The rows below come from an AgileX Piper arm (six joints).
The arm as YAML. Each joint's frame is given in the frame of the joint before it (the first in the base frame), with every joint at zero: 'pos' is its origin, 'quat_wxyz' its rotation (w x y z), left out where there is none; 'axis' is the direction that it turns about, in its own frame. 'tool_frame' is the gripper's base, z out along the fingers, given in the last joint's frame.
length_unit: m
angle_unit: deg
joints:
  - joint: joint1
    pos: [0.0, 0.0, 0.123]
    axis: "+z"
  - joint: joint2
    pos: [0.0, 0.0, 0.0]
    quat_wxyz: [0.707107, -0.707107, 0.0, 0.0]
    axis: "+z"
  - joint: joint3
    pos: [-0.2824, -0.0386, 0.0]
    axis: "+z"
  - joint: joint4
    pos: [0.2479, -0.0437, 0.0]
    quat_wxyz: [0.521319, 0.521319, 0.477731, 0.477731]
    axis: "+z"
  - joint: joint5
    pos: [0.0, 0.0, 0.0]
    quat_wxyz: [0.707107, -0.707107, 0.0, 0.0]
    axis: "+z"
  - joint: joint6
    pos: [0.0, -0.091, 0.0]
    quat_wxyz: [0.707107, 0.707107, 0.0, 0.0]
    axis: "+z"
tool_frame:
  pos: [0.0, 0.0, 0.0]
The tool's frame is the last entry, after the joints.
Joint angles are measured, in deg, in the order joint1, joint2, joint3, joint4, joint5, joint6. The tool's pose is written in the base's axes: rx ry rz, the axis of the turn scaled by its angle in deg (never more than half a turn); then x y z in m. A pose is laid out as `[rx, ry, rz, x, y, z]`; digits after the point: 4 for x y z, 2 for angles.
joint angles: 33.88, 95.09, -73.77, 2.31, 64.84, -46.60
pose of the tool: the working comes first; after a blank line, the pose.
Where each joint sits with the arm in this pose, in the base's axes (m; each line is computed from the numbers above, not from the rounded line before):
joint1: 0.0000 0.0000 0.1230
joint2: 0.0000 0.0000 0.1230
joint3: 0.0527 0.0354 0.4009
joint4: 0.2576 0.1730 0.3514
joint5: 0.2576 0.1730 0.3514
joint6: 0.2674 0.1836 0.2616
the tool: 0.2674 0.1836 0.2616

[-109.51, 131.30, 1.75, 0.2674, 0.1836, 0.2616]
